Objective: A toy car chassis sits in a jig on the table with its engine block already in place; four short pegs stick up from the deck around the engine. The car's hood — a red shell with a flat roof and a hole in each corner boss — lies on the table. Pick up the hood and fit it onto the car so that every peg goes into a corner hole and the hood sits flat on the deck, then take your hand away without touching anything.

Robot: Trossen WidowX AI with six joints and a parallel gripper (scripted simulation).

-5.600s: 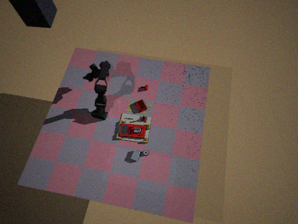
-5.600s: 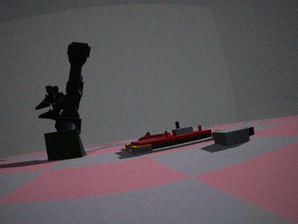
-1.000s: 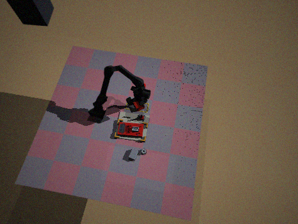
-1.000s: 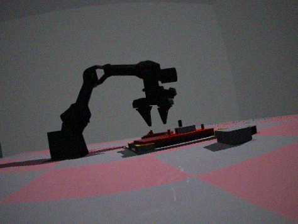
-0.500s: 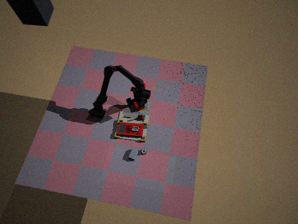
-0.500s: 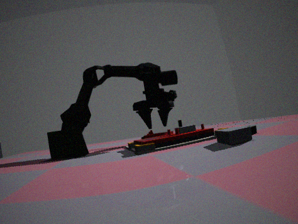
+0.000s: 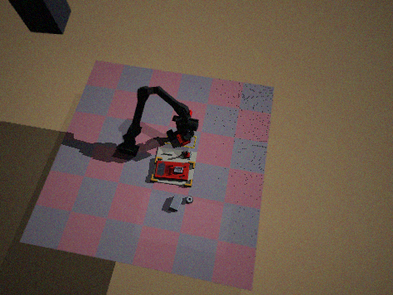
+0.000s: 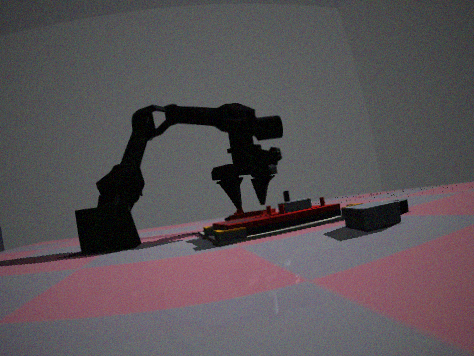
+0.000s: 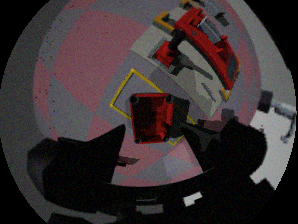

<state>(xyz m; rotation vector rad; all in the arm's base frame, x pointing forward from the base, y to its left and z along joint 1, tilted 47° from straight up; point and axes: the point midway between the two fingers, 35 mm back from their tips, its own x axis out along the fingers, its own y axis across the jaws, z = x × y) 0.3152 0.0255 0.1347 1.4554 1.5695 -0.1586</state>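
Right now the red hood is 3 cm below my gripper tip. From my gripper tip the other things lie so: grey engine block (22 cm to the right, 1 cm below).
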